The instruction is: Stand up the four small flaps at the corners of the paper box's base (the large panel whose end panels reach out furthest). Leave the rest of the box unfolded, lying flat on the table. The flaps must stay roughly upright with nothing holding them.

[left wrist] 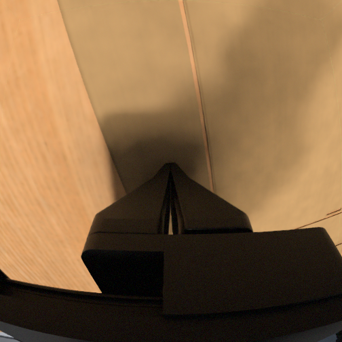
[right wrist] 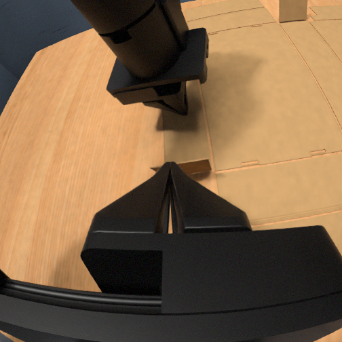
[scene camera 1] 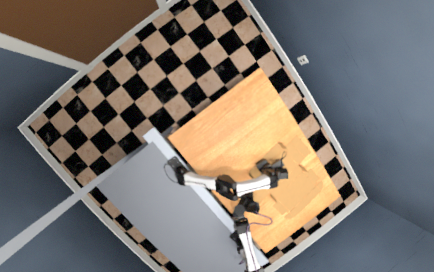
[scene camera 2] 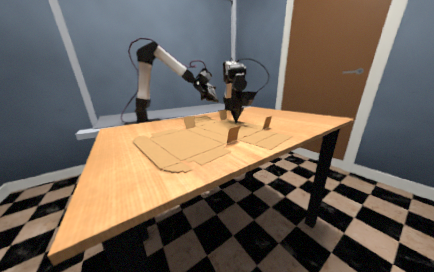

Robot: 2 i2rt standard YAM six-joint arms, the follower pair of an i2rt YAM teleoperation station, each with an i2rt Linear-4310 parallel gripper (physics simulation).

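Frame: origin at the left arm's base, x left, y back, z up, level; centimetres.
Seen in the pictures: left gripper, fingertip midpoint: (scene camera 1: 261, 165) (scene camera 2: 235, 122); right gripper, fingertip midpoint: (scene camera 2: 218, 101); left arm's base at its link origin: (scene camera 1: 181, 170); right arm's base at its link origin: (scene camera 2: 143, 122).
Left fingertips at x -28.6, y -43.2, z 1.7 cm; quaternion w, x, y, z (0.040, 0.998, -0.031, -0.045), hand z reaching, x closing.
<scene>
Offsets run from my left fingertips to a thing's top centre. "pt": to the spot under its first point. Level surfaces: height alone.
The flat tan box lies on the table. In scene camera 2, its base @(pt dy -3.3, dx -12.2, dz -0.3 cm) (scene camera 2: 220, 128) has upright corner flaps: one at the left (scene camera 2: 189, 122), one at the front @(pt dy -20.8, dx -18.9, dz +2.4 cm) (scene camera 2: 233, 135), one at the right (scene camera 2: 267, 122) and one at the back @(pt dy +9.6, dx -1.1, dz +2.6 cm) (scene camera 2: 223, 115). My left gripper (scene camera 2: 236, 121) (left wrist: 170, 170) (right wrist: 185, 111) is shut and empty, its tips low over a narrow end panel (left wrist: 130, 75) (right wrist: 184, 142). My right gripper (scene camera 2: 216, 100) (right wrist: 169, 169) is shut and empty, raised above the table near the back flap, which shows beyond its tips as a standing flap (right wrist: 196, 166). Arms hide both fingertips in scene camera 1.
The box's other panels @(pt dy -11.2, dx -34.7, dz -0.2 cm) (scene camera 1: 300, 192) (scene camera 2: 180, 143) lie flat on the wooden table @(dz -0.2 cm) (scene camera 1: 230, 120) (scene camera 2: 110, 175). My two arms are close together, with the left forearm (scene camera 1: 252, 187) reaching over the near side of the box. Another standing flap (right wrist: 293, 11) shows at the right wrist view's top right.
</scene>
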